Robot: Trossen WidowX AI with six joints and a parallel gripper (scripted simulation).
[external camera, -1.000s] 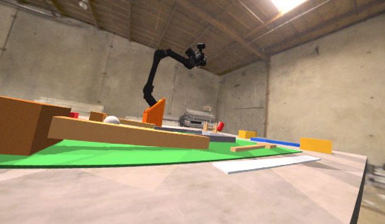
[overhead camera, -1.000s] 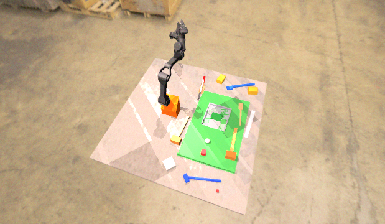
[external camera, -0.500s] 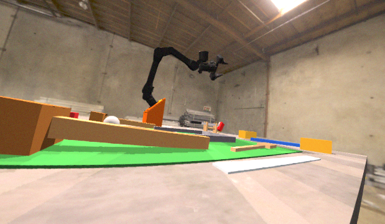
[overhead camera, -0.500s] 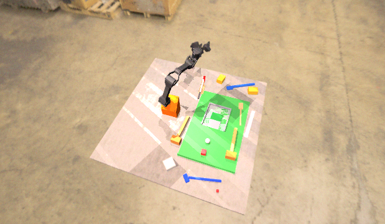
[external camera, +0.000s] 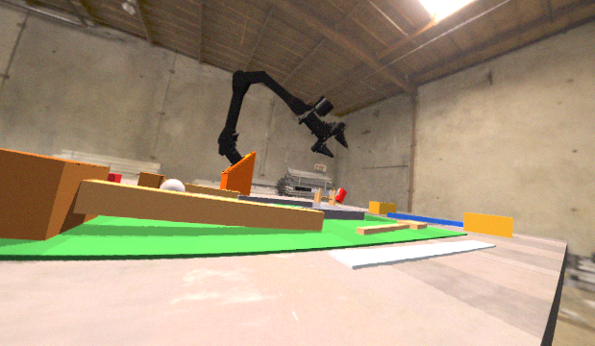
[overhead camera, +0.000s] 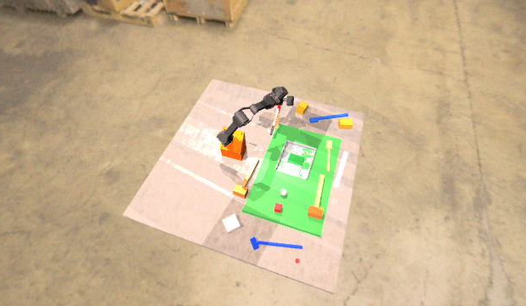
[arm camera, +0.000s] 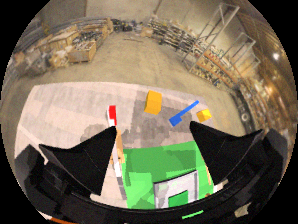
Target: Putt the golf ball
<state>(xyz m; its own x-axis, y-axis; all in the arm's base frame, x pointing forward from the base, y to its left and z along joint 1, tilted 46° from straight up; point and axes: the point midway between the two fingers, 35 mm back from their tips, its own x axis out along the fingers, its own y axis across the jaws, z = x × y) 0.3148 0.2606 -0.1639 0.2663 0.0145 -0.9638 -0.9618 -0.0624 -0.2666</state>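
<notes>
Right now the red putter is 18 cm below my gripper tip, 6 cm behind it and 2 cm to the right of it. Also, from my gripper tip: white bar (45 cm ahead, 31 cm to the right, 23 cm below); then green mat (40 cm to the right, 23 cm below, 16 cm ahead); then white golf ball (57 cm to the right, 21 cm below, 10 cm ahead).
</notes>
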